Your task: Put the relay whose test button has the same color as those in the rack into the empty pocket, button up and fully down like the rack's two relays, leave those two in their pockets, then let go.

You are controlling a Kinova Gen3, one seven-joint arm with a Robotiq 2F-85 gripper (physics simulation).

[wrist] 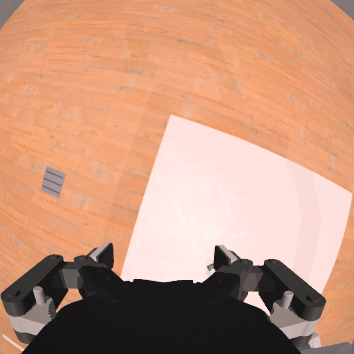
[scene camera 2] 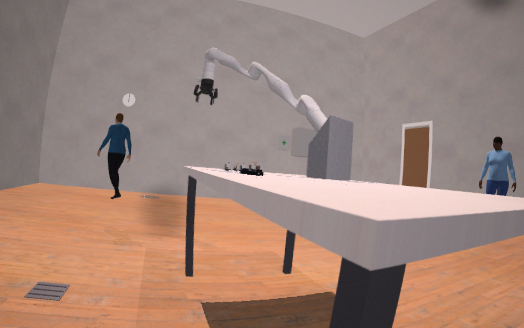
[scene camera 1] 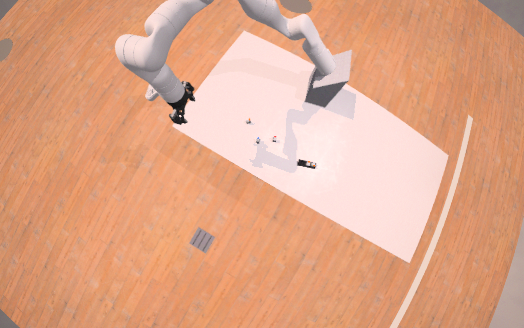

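Seen in the pictures: gripper, fingertip midpoint: (wrist: 163, 255) (scene camera 2: 204, 103) (scene camera 1: 189, 111); arm's base, origin of the base link: (scene camera 2: 330, 136) (scene camera 1: 327, 68).
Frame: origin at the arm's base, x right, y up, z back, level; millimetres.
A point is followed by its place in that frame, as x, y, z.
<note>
The black rack (scene camera 1: 301, 163) @[-85, -218, -497] (scene camera 2: 248, 172) @[-121, -213, -505] lies on the white table, with two relays with orange buttons (scene camera 1: 309, 163) @[-119, -174, -489] (scene camera 1: 314, 164) @[-149, -175, -482] side by side toward its right end in the first scene view. The rack's left part there is black and bare. Three small loose relays stand apart to its upper left: one with an orange button (scene camera 1: 248, 121) @[295, -180, -400], one with a blue button (scene camera 1: 258, 140) @[197, -178, -482] and one with a red button (scene camera 1: 274, 139) @[116, -179, -440]. My gripper (scene camera 1: 186, 109) @[462, 155, -561] (scene camera 2: 204, 102) @[462, 155, -561] (wrist: 163, 255) @[462, 155, -561] is open and empty, high above the table's far left end. A small relay (wrist: 210, 268) @[310, -185, -401] shows partly beside the right finger; its button is hidden.
The white table (scene camera 1: 370, 175) @[-536, -221, -387] (scene camera 2: 450, 207) @[-1018, -221, -634] (wrist: 185, 200) @[491, -221, -505] carries the arm's grey pedestal (scene camera 1: 327, 82) @[-22, 7, -94] (scene camera 2: 332, 150) @[-98, -80, -65] at its back edge. A floor grate (scene camera 1: 202, 240) (scene camera 2: 47, 291) (wrist: 53, 182) lies off the table. Two people (scene camera 2: 117, 142) (scene camera 2: 498, 165) stand in the room away from the arm.
</note>
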